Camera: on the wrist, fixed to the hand. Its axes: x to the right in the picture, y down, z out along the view.
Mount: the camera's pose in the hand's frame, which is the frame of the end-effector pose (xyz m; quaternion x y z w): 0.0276 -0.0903 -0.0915 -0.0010 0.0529 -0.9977 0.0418
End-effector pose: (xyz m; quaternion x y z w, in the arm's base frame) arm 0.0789 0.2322 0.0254 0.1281 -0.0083 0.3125 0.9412
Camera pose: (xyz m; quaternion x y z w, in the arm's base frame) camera 0.1485 0.2012 -0.0817 -0.0038 0.1769 -0.9192 0.3517
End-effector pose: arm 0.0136 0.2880 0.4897 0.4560 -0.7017 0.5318 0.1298
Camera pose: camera 0.0410 0.3516 0.6015 0.6909 0.4320 -0.0839 0.5736
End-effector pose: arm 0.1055 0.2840 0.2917 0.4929 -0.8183 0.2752 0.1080
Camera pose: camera 0.1615 0.2816 0.4106 0.8224 0.4630 -0.0710 0.3229
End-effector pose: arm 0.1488 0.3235 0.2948 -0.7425 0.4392 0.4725 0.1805
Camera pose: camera 0.2774 0.2973 0.3025 -0.4944 -0.7134 -0.1992 0.4550
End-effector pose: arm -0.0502 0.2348 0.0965 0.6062 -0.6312 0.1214 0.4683
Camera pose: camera 0.0746 0.2615 0.1281 0.6482 0.6031 -0.4307 0.1747
